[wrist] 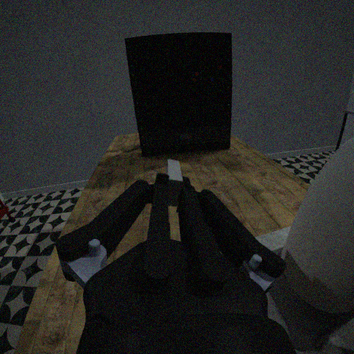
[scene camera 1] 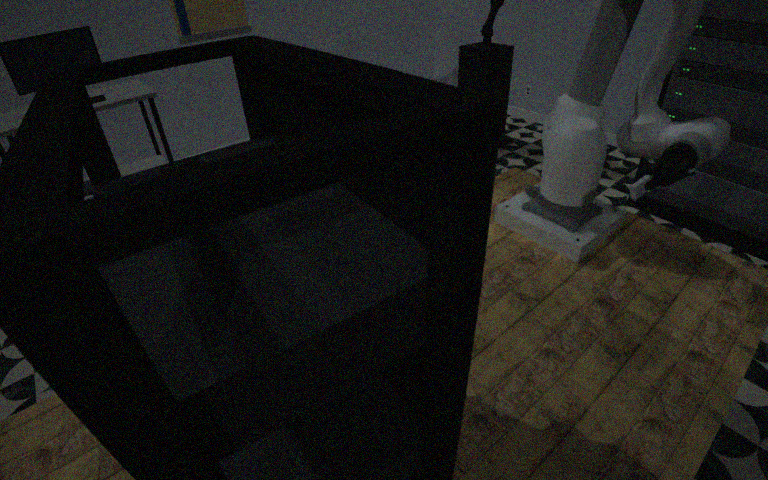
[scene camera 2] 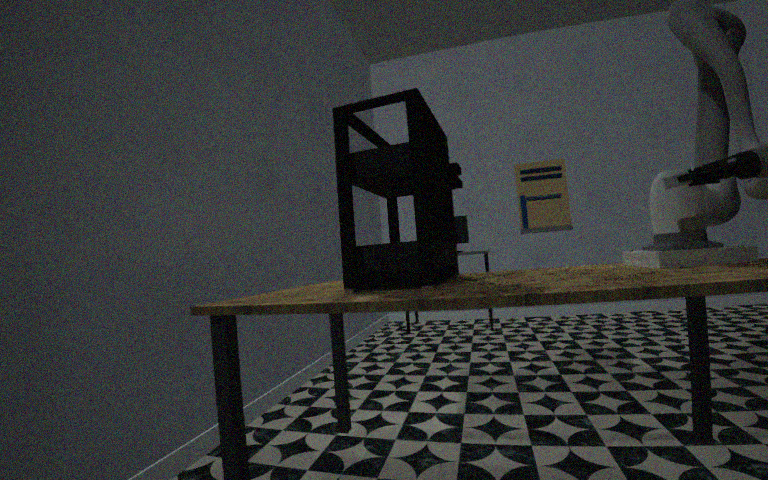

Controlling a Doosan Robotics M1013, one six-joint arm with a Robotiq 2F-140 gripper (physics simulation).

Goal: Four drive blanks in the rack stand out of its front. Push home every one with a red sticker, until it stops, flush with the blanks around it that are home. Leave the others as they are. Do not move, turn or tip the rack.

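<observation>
The rack [scene camera 1: 444, 147] [scene camera 2: 434, 209] [wrist: 175, 95] is a tall black box standing upright at the table's far end in the wrist view. Its front is very dark there. A faint reddish mark [wrist: 195, 76] shows in its upper part; single blanks and their stickers cannot be told apart. In scene camera 2, small dark blocks [scene camera 2: 455, 175] stand out of its front, high up. My gripper [scene camera 1: 640, 186] [scene camera 2: 673, 181] [wrist: 171, 169] is shut and empty, with pale fingertips. It is in the air near the arm's base, well apart from the rack and pointing towards it in the wrist view.
The rack stands on a wooden table [scene camera 1: 543, 350] [scene camera 2: 566, 283] [wrist: 250, 200]. The arm's white base plate [scene camera 1: 543, 229] [scene camera 2: 640, 258] is bolted at the other end. A dark panel [scene camera 2: 462, 229] shows beside the rack's lower front; whether it belongs to the rack is unclear.
</observation>
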